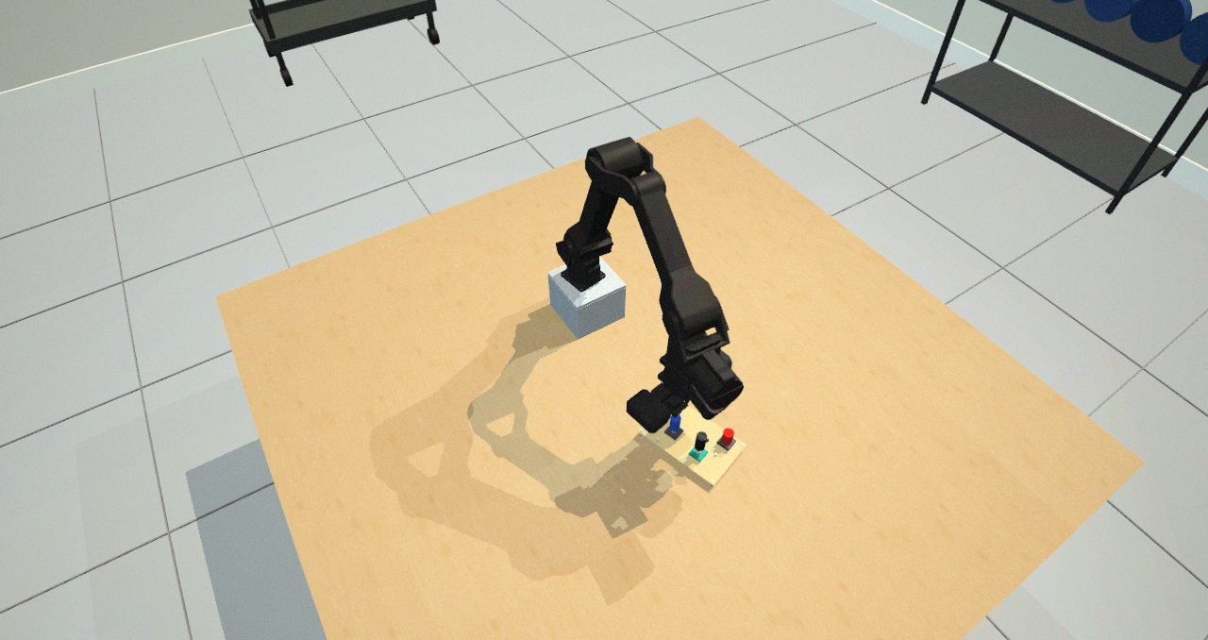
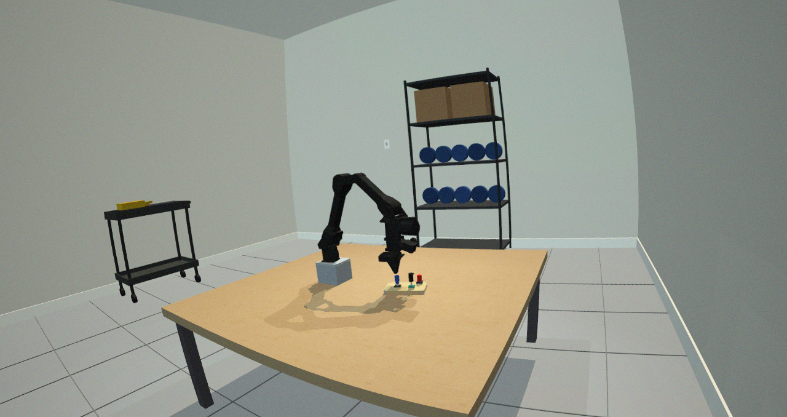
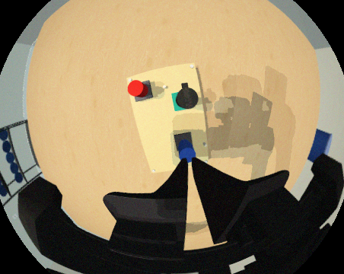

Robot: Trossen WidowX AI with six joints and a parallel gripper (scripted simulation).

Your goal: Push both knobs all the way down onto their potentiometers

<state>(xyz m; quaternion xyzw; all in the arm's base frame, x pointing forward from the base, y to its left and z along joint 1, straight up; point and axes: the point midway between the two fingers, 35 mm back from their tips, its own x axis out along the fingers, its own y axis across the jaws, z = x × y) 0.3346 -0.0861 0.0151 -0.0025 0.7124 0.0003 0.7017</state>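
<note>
Right now the blue knob is 3 cm below my gripper tip.
</note>
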